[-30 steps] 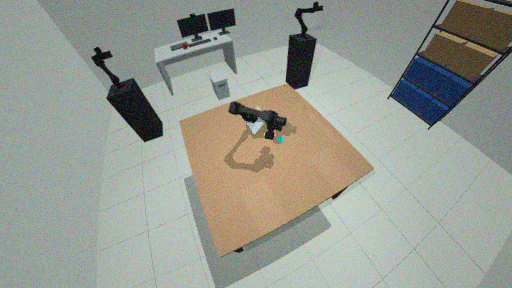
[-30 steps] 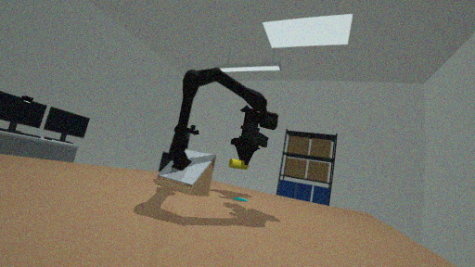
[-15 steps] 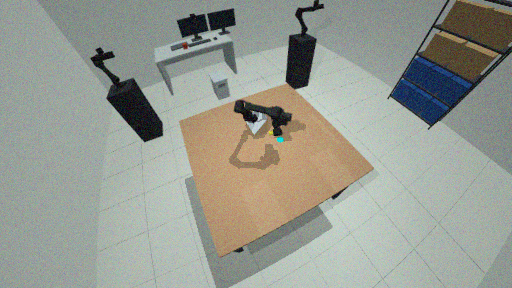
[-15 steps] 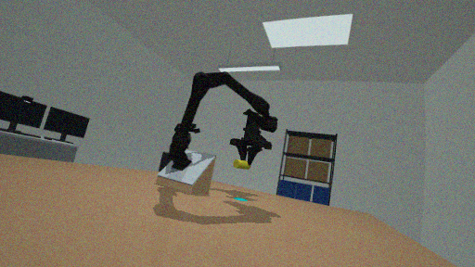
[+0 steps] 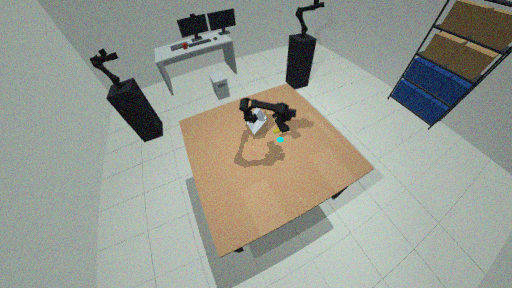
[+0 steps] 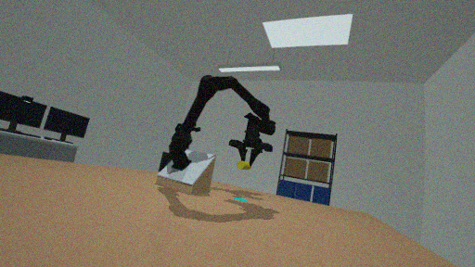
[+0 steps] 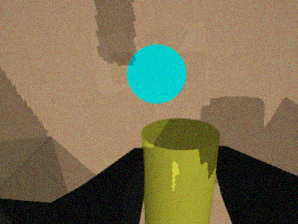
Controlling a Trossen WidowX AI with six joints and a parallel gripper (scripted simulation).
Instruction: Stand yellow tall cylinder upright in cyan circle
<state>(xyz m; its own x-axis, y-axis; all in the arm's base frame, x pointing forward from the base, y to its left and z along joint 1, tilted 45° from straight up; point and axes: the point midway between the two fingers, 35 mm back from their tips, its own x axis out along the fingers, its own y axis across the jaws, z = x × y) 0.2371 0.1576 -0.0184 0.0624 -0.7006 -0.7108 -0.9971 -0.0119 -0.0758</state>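
The cyan circle lies 1 cm behind my gripper tip, 2 cm to the left of it and 15 cm below it. Also, from my gripper tip: yellow tall cylinder: 2 cm to the right.
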